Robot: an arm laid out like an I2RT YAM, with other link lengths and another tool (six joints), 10 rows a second.
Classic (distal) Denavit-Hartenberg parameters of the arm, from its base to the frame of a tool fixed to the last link. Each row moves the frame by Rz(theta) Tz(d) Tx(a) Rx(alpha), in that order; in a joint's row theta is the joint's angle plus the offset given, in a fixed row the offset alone. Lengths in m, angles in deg.
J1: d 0.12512  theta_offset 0  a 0.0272  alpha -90
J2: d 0  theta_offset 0  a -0.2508  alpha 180
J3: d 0  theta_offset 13.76  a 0.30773  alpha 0
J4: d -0.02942  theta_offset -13.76  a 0.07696  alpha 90
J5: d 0.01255  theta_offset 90  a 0  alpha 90
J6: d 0.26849  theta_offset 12  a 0.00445  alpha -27.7
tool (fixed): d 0.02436  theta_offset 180  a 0  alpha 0
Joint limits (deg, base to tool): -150..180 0..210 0..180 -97..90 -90..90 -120..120
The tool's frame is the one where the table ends.
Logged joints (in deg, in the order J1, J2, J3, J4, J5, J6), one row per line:
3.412, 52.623, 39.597, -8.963, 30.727, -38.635
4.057, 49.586, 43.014, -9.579, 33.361, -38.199
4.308, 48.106, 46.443, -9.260, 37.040, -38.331
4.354, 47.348, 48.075, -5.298, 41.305, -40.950
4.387, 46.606, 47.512, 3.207, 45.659, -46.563
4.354, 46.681, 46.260, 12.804, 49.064, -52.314
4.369, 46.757, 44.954, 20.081, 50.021, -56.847
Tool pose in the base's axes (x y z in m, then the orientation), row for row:
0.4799, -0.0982, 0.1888, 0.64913, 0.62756, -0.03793, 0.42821
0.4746, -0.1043, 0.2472, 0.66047, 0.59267, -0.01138, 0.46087
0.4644, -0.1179, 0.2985, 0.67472, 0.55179, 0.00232, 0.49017
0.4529, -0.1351, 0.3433, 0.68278, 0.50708, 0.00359, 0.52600
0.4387, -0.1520, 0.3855, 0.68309, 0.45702, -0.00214, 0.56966
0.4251, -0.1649, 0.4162, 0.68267, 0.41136, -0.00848, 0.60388
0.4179, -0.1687, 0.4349, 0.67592, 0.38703, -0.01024, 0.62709
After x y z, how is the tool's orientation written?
As a quaternion, x y z w.
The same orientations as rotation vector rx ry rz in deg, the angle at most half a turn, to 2 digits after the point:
92.87, 89.79, -5.43
93.11, 83.55, -1.60
93.90, 76.79, 0.32
93.55, 69.48, 0.49
91.88, 61.47, -0.29
90.53, 54.55, -1.12
88.79, 50.84, -1.35

